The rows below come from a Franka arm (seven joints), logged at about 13 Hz.
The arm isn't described. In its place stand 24 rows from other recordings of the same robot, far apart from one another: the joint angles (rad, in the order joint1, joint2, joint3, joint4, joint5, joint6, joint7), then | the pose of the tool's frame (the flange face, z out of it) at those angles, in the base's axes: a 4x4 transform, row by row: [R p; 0 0 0 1], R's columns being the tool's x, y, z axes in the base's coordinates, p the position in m.
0.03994, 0.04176, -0.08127, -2.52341, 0.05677, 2.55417, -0.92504 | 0.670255, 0.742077, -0.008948, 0.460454; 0.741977, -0.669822, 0.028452, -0.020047; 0.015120, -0.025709, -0.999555, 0.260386; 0, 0, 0, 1
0.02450, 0.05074, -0.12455, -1.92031, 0.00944, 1.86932, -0.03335 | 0.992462, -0.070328, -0.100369, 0.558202; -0.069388, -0.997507, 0.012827, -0.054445; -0.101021, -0.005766, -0.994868, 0.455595; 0, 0, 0, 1
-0.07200, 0.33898, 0.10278, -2.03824, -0.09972, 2.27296, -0.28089 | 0.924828, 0.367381, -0.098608, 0.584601; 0.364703, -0.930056, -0.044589, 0.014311; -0.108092, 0.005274, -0.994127, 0.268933; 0, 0, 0, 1
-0.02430, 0.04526, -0.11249, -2.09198, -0.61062, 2.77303, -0.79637 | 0.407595, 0.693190, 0.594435, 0.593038; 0.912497, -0.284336, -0.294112, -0.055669; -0.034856, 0.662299, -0.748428, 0.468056; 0, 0, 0, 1
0.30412, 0.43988, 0.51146, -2.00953, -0.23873, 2.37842, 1.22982 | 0.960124, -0.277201, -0.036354, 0.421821; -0.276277, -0.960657, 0.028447, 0.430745; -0.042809, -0.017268, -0.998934, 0.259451; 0, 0, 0, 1
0.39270, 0.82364, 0.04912, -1.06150, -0.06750, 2.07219, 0.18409 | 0.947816, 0.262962, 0.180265, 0.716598; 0.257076, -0.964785, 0.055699, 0.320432; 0.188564, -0.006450, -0.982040, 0.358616; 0, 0, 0, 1
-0.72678, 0.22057, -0.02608, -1.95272, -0.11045, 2.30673, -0.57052 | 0.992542, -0.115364, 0.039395, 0.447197; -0.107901, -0.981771, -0.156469, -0.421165; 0.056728, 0.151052, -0.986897, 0.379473; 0, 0, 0, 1
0.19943, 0.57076, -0.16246, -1.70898, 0.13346, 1.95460, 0.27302 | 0.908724, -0.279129, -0.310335, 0.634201; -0.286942, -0.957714, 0.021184, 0.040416; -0.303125, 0.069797, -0.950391, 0.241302; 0, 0, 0, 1
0.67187, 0.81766, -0.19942, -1.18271, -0.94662, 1.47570, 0.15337 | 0.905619, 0.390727, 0.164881, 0.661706; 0.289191, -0.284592, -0.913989, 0.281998; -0.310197, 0.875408, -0.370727, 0.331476; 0, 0, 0, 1
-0.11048, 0.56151, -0.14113, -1.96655, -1.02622, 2.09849, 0.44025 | 0.950927, 0.181402, -0.250663, 0.554316; -0.072112, -0.657877, -0.749665, -0.184428; -0.300896, 0.730952, -0.612512, 0.175660; 0, 0, 0, 1
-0.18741, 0.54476, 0.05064, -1.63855, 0.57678, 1.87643, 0.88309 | 0.236017, -0.962612, -0.132944, 0.653852; -0.778826, -0.269199, 0.566535, -0.052082; -0.581141, -0.030171, -0.813243, 0.290123; 0, 0, 0, 1
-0.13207, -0.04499, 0.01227, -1.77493, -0.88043, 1.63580, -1.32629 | 0.195927, 0.972188, -0.128312, 0.530601; 0.610538, -0.223330, -0.759847, -0.142213; -0.767370, 0.070535, -0.637314, 0.594476; 0, 0, 0, 1
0.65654, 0.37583, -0.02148, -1.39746, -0.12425, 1.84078, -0.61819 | 0.284169, 0.949764, 0.131134, 0.552386; 0.958528, -0.278327, -0.061302, 0.397692; -0.021724, 0.143115, -0.989468, 0.500156; 0, 0, 0, 1
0.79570, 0.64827, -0.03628, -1.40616, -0.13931, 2.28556, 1.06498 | 0.946290, -0.198672, 0.255079, 0.538659; -0.223185, -0.972205, 0.070755, 0.514897; 0.233932, -0.123884, -0.964328, 0.346063; 0, 0, 0, 1
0.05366, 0.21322, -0.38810, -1.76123, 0.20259, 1.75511, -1.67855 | 0.290035, 0.945809, -0.146033, 0.571810; 0.948372, -0.263587, 0.176386, -0.165988; 0.128335, -0.189652, -0.973428, 0.434942; 0, 0, 0, 1
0.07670, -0.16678, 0.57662, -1.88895, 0.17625, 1.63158, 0.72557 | 0.984312, -0.103619, -0.142806, 0.380318; -0.104744, -0.994499, -0.000362, 0.334751; -0.141983, 0.015314, -0.989751, 0.553120; 0, 0, 0, 1
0.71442, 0.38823, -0.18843, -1.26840, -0.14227, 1.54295, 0.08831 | 0.900650, 0.434204, 0.017196, 0.566699; 0.425667, -0.873602, -0.235854, 0.337927; -0.087386, 0.219742, -0.971636, 0.533043; 0, 0, 0, 1
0.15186, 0.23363, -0.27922, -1.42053, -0.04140, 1.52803, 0.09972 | 0.968400, -0.213603, -0.128747, 0.611596; -0.225895, -0.970004, -0.089794, -0.063865; -0.105705, 0.116040, -0.987604, 0.559642; 0, 0, 0, 1
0.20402, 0.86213, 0.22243, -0.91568, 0.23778, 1.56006, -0.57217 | 0.614986, 0.720335, -0.320794, 0.697292; 0.787362, -0.538749, 0.299684, 0.275362; 0.043045, -0.436882, -0.898488, 0.370363; 0, 0, 0, 1
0.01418, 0.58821, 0.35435, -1.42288, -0.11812, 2.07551, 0.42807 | 0.995614, -0.068434, 0.063792, 0.690005; -0.075427, -0.990547, 0.114575, 0.207137; 0.055348, -0.118884, -0.991364, 0.379299; 0, 0, 0, 1
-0.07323, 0.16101, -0.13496, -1.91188, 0.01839, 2.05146, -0.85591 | 0.801583, 0.597530, -0.020573, 0.581916; 0.597639, -0.801765, -0.001067, -0.119141; -0.017132, -0.011440, -0.999788, 0.411162; 0, 0, 0, 1
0.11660, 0.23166, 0.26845, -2.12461, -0.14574, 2.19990, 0.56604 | 0.990447, -0.082356, -0.110598, 0.515408; -0.094112, -0.989939, -0.105654, 0.201947; -0.100784, 0.115053, -0.988233, 0.293464; 0, 0, 0, 1
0.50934, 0.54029, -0.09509, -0.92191, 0.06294, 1.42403, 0.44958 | 0.999145, -0.014592, -0.038679, 0.619295; -0.014714, -0.999888, -0.002867, 0.303589; -0.038632, 0.003433, -0.999248, 0.575859; 0, 0, 0, 1
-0.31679, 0.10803, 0.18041, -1.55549, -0.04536, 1.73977, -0.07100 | 0.995320, -0.062398, 0.073786, 0.594640; -0.059880, -0.997561, -0.035867, -0.091319; 0.075844, 0.031281, -0.996629, 0.585881; 0, 0, 0, 1
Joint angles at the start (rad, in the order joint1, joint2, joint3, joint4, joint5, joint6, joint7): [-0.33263, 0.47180, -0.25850, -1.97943, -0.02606, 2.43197, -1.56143]
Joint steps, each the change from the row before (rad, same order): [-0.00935, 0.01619, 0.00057, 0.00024, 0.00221, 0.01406, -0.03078]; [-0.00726, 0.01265, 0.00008, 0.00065, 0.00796, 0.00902, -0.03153]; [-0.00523, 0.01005, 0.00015, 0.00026, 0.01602, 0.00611, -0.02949]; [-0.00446, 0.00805, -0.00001, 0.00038, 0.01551, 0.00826, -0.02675]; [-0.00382, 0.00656, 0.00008, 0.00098, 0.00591, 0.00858, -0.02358]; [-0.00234, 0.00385, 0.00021, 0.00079, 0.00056, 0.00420, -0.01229]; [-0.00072, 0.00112, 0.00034, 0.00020, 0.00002, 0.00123, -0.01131]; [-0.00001, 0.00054, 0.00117, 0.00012, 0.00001, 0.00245, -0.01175]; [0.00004, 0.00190, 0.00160, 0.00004, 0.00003, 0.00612, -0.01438]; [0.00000, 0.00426, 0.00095, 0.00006, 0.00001, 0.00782, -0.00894]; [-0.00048, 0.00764, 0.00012, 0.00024, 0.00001, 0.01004, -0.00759]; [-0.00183, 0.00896, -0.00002, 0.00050, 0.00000, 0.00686, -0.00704]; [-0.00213, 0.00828, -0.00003, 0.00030, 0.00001, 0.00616, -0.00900]
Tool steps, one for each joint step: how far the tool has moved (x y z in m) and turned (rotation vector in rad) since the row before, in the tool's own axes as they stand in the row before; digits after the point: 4 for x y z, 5 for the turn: [-0.0044, -0.0002, 0.0090, 0.00264, -0.00163, -0.02242]; [-0.0036, -0.0004, 0.0070, 0.00346, 0.00262, -0.01989]; [-0.0025, -0.0006, 0.0057, 0.00347, 0.00829, -0.01324]; [-0.0024, -0.0001, 0.0042, -0.00108, 0.00783, -0.01114]; [-0.0021, 0.0003, 0.0030, -0.00303, 0.00183, -0.01595]; [-0.0012, 0.0001, 0.0018, -0.00093, -0.00058, -0.01014]; [-0.0002, 0.0000, 0.0005, -0.00024, -0.00012, -0.01100]; [0.0007, 0.0003, 0.0001, -0.00207, 0.00012, -0.01282]; [0.0010, 0.0006, 0.0006, -0.00429, -0.00040, -0.01600]; [0.0007, 0.0004, 0.0018, -0.00359, -0.00121, -0.01023]; [0.0000, 0.0002, 0.0036, -0.00246, -0.00224, -0.00808]; [-0.0007, -0.0005, 0.0047, 0.00190, -0.00175, -0.00625]; [-0.0009, -0.0006, 0.0044, 0.00215, -0.00151, -0.00783]
